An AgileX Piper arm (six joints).
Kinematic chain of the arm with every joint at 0, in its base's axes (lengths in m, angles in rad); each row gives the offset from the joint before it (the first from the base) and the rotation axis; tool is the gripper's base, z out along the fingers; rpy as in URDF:
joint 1: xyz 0 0 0.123 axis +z
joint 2: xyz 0 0 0 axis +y
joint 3: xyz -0.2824 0 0.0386 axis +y
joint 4: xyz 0.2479 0 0.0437 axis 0.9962 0 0.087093
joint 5: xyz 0 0 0 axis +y
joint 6: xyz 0.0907 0 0.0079 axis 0.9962 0 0.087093
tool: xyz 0 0 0 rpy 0 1.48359 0
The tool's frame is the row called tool.
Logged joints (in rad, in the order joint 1, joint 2, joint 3, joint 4, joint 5, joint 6), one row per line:
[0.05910, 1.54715, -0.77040, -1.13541, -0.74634, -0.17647]
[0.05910, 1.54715, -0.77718, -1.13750, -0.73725, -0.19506]
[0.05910, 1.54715, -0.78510, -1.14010, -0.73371, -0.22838]
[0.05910, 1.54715, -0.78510, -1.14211, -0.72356, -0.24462]
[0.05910, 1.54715, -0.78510, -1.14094, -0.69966, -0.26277]
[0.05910, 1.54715, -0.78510, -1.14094, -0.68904, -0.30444]
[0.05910, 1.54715, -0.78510, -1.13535, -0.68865, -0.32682]
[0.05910, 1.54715, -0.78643, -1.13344, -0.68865, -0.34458]
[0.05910, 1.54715, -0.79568, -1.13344, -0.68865, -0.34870]
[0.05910, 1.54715, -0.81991, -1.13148, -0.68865, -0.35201]
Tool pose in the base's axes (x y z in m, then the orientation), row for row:
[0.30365, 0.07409, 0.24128, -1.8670, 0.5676, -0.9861]
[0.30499, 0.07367, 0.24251, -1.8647, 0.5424, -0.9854]
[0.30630, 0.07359, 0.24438, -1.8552, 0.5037, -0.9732]
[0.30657, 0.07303, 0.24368, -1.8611, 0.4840, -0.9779]
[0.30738, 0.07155, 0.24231, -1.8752, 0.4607, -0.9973]
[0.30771, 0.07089, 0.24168, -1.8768, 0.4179, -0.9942]
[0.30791, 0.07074, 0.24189, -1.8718, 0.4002, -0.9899]
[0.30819, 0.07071, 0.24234, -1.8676, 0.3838, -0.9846]
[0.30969, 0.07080, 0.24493, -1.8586, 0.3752, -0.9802]
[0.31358, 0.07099, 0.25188, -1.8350, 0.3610, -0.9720]
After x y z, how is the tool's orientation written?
As angles about the fixed x, y, z axes (roll, pitch, yaw), in radians.
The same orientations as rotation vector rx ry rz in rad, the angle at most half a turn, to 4 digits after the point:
[-1.3873, 1.1821, -0.1666]
[-1.4008, 1.1708, -0.1896]
[-1.4221, 1.1432, -0.2205]
[-1.4362, 1.1397, -0.2380]
[-1.4517, 1.1480, -0.2646]
[-1.4796, 1.1277, -0.2998]
[-1.4875, 1.1151, -0.3152]
[-1.4958, 1.1023, -0.3283]
[-1.4949, 1.0921, -0.3374]
[-1.4860, 1.0716, -0.3559]

